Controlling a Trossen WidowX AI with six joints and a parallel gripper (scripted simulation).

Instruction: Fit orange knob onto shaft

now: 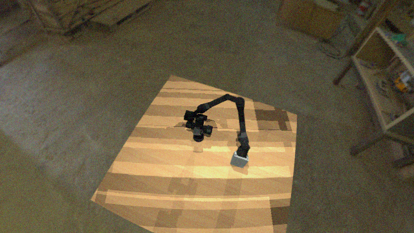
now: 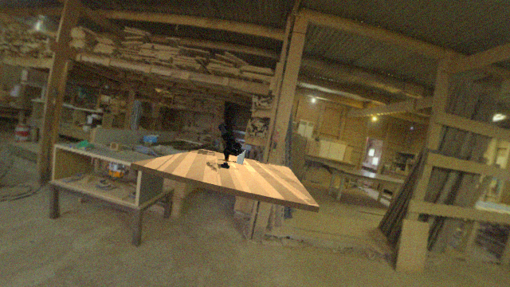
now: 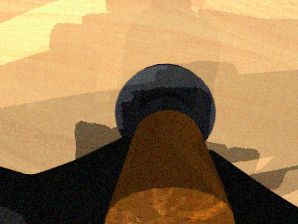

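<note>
The dark pedestal is 40 mm below my gripper tip. Also, from my gripper tip: orange knob: 30 mm above.
</note>
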